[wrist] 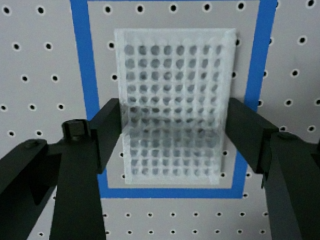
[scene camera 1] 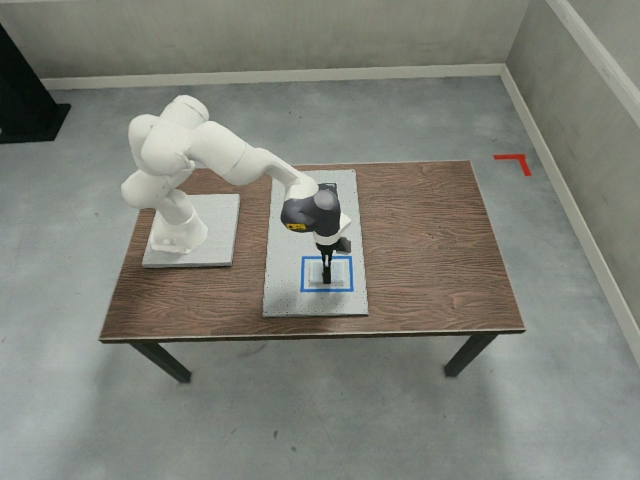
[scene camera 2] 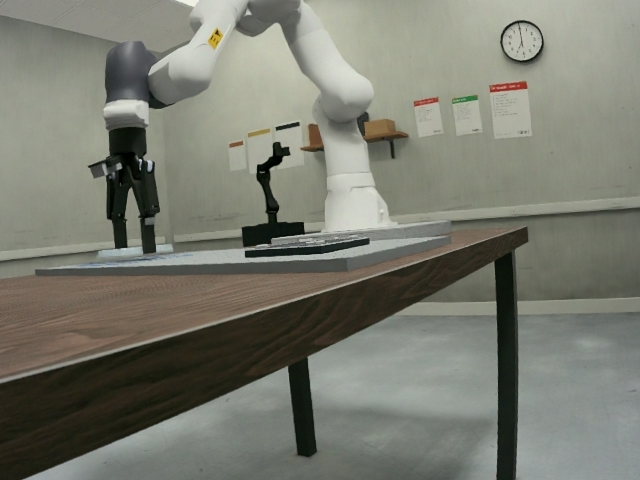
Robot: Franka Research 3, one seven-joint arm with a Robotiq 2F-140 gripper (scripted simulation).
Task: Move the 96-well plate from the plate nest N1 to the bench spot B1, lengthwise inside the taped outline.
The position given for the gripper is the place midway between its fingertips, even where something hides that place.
In view: the gripper (scene camera 2: 135,254), a clear 96-well plate (wrist: 179,141) and a black plate nest (scene camera 2: 289,251).
The gripper also shows in the wrist view (wrist: 172,113).
